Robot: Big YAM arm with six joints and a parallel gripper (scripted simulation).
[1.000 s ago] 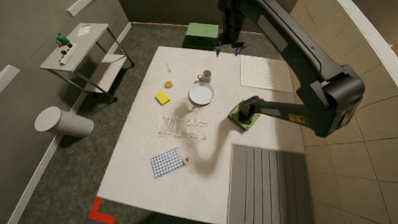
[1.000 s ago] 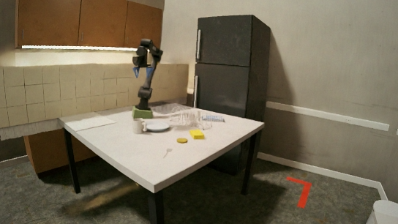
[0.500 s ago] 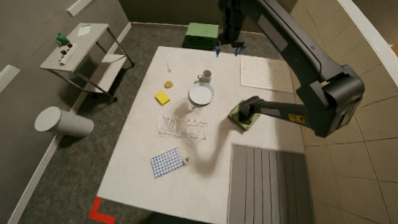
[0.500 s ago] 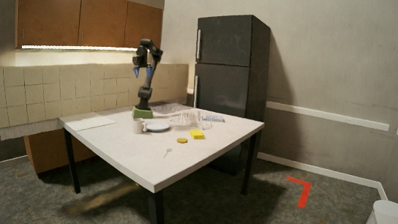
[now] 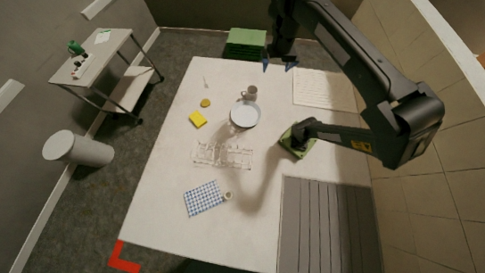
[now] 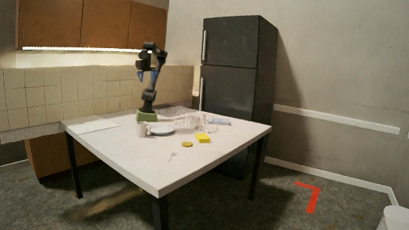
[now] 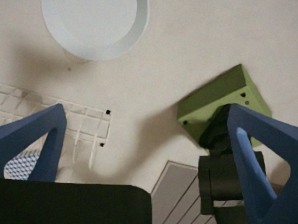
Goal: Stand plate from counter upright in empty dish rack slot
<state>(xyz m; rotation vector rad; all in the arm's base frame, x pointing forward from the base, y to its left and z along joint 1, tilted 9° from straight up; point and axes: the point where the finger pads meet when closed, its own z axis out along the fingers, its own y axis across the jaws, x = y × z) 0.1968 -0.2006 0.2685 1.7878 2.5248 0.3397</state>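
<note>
Now: hand 31 cm above the white mug, 11 cm short of it and 10 cm to the left of it. Also, from my hand: spoon (47 cm ahead, 34 cm below, 17 cm to the right); then draining mat (40 cm behind, 34 cm below, 32 cm to the right); then yellow disc (40 cm ahead, 34 cm below, 1 cm to the left).
</note>
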